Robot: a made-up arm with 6 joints. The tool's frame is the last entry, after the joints.
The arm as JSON. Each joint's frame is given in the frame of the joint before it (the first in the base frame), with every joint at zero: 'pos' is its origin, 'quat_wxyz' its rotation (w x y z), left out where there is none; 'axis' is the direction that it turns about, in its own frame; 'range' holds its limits. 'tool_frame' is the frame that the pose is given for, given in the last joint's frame.
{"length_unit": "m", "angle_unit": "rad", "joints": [
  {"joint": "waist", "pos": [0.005, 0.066, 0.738], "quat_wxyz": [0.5, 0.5, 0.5, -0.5], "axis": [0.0, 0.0, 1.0], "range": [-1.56, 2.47]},
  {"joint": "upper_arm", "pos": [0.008, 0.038, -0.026], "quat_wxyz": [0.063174, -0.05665, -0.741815, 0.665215], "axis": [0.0, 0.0, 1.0], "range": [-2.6, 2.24]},
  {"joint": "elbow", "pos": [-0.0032, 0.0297, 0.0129], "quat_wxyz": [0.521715, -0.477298, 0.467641, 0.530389], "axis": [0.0, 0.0, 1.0], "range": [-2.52, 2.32]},
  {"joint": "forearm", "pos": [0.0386, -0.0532, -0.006], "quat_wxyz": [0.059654, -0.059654, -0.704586, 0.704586], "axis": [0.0, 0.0, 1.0], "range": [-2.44, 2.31]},
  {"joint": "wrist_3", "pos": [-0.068, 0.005, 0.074], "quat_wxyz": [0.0, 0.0, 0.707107, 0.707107], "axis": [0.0, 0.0, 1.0], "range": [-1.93, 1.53]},
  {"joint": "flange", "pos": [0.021, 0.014, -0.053], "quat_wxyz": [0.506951, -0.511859, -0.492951, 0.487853], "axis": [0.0, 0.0, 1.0], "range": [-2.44, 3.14]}
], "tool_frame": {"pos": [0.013, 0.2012, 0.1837], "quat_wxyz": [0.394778, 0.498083, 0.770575, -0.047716]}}
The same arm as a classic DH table. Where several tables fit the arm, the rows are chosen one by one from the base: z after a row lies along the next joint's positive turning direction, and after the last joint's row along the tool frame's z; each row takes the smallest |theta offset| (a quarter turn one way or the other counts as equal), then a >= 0, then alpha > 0; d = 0 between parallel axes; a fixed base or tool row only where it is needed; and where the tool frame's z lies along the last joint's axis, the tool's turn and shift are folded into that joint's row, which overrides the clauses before.
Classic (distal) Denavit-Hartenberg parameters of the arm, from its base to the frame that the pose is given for. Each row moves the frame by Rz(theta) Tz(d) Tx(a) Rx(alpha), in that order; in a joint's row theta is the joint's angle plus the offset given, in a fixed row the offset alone. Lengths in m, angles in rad.
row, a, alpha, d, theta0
base (fixed), 0.005, 1.5708, 0.738, 0
waist, -0.0014, -1.678, -0.0962, 1.3999
upper_arm, -0.0027, -1.4636, -0.0293, 0
elbow, 0.047, 1.5708, 0.0239, 1.3999
forearm, 0.068, 1.5708, 0.12, 0
wrist_3, 0.0148, -1.5808, -0.0482, 1.5328
flange, 0.163, 2.3237, 0.052, 0.8763
tool (fixed), 0, 0, -0.1627, -1.1173
Joint limits (rad, base to tool): -1.56..2.47 -2.6..2.24 -2.52..2.32 -2.44..2.31 -1.93..1.53 -2.44..3.14

